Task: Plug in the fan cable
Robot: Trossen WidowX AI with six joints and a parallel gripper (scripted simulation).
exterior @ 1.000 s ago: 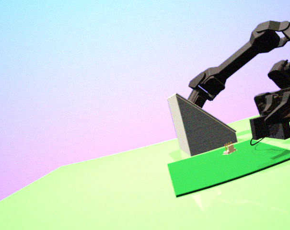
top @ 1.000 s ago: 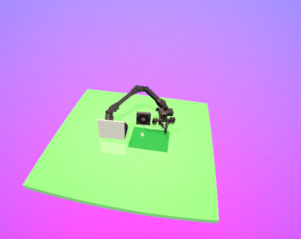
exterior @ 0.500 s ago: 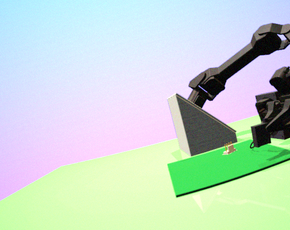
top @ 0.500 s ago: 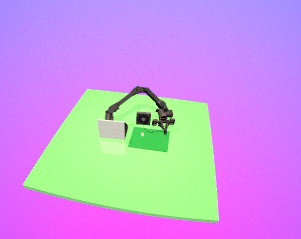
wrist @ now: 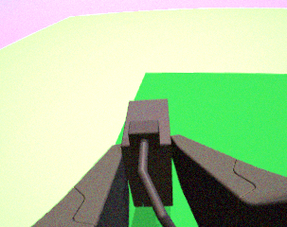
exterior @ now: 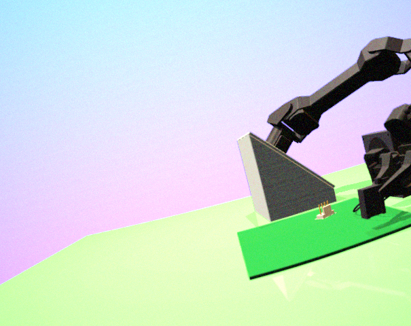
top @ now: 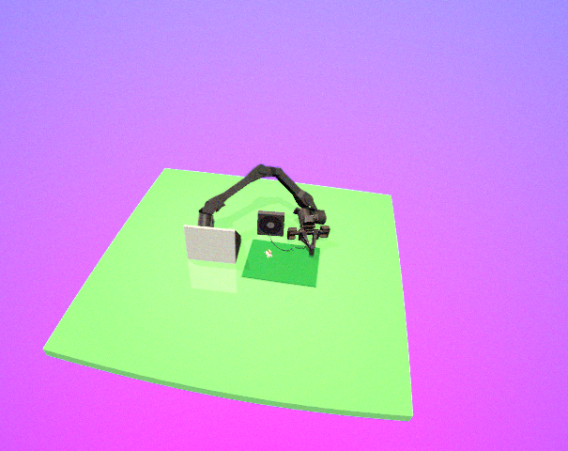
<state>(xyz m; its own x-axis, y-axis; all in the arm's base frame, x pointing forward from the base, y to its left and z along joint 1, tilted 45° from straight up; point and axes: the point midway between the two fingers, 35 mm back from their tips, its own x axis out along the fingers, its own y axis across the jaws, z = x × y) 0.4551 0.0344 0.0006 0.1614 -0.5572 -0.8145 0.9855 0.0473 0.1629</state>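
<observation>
My gripper tip is 12 cm past the dark green board, 6 cm above it and 4 cm to the left of it. The rest, counted from my gripper tip: black fan: 18 cm behind, 14 cm to the left, 1 cm above; dark fan plug: 1 cm to the right, 1 cm below.
</observation>
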